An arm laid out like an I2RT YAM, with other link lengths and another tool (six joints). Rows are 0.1 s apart.
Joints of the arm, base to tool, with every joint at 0 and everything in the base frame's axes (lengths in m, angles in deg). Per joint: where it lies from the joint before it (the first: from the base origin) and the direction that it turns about. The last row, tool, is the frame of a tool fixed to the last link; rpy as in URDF.
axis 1: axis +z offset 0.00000 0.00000 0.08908
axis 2: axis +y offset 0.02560 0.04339 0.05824
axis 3: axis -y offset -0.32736 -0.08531 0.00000
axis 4: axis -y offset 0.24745 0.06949 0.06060
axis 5: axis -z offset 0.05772 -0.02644 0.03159
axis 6: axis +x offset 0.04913 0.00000 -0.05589
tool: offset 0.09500 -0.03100 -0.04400 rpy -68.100 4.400 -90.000
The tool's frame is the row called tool.
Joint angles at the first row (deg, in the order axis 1, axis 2, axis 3, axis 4, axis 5, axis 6):
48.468 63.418 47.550 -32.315 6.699 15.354
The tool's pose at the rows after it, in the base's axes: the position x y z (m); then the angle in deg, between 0 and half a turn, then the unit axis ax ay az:
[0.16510 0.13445 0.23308 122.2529 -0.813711 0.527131 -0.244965]
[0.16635 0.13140 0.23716 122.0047 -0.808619 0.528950 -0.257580]
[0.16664 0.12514 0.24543 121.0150 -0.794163 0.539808 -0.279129]
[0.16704 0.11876 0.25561 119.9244 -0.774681 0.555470 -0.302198]
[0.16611 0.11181 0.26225 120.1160 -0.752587 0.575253 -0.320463]
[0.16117 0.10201 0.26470 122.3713 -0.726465 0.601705 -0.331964]
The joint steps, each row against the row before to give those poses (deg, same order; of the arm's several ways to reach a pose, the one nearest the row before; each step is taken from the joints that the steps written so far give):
0.000 0.000 0.088 -0.132 0.263 0.001
0.001 -0.612 0.349 -0.350 1.246 0.109
-0.002 -1.748 0.481 -0.611 2.163 1.027
0.001 -1.706 0.896 -0.831 2.448 1.552
0.001 -0.961 0.897 -1.509 2.492 2.296
0.001 -0.372 0.983 -3.344 2.581 3.716

